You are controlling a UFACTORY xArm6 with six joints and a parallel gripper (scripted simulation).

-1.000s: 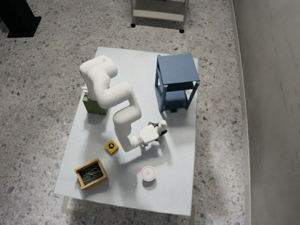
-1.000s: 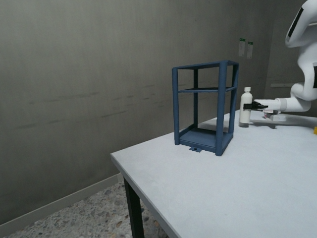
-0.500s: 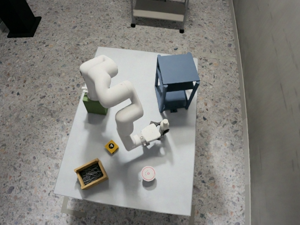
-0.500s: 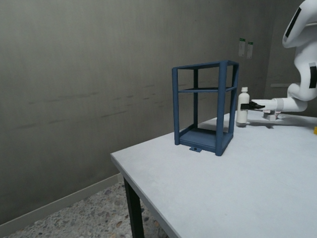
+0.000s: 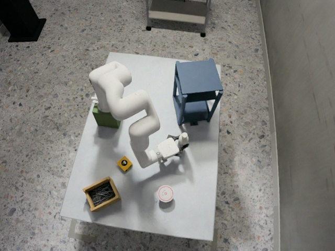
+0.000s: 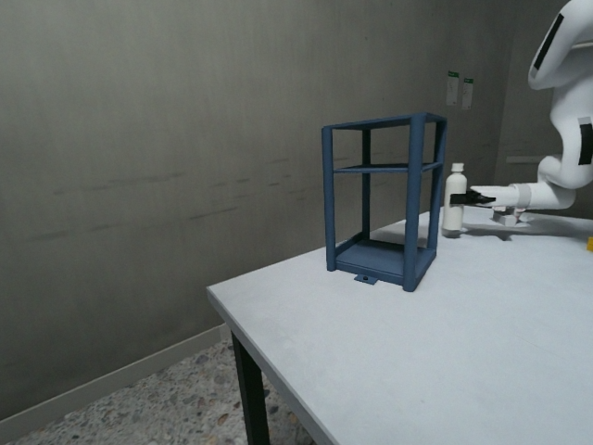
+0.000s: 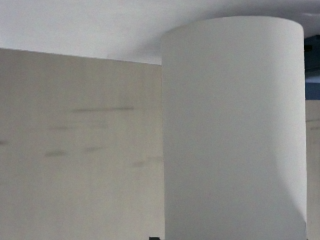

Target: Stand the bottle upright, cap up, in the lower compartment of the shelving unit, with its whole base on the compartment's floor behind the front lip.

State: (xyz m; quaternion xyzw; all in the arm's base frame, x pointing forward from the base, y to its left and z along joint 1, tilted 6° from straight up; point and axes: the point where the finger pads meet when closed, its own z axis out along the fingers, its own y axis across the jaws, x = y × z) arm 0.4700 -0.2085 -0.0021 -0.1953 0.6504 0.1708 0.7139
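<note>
My gripper is now 30 cm to the right of the blue shelving unit, 7 cm short of it and 4 cm below it. Round my hand: white round container 29 cm to the right, 11 cm below, 9 cm behind.
</note>
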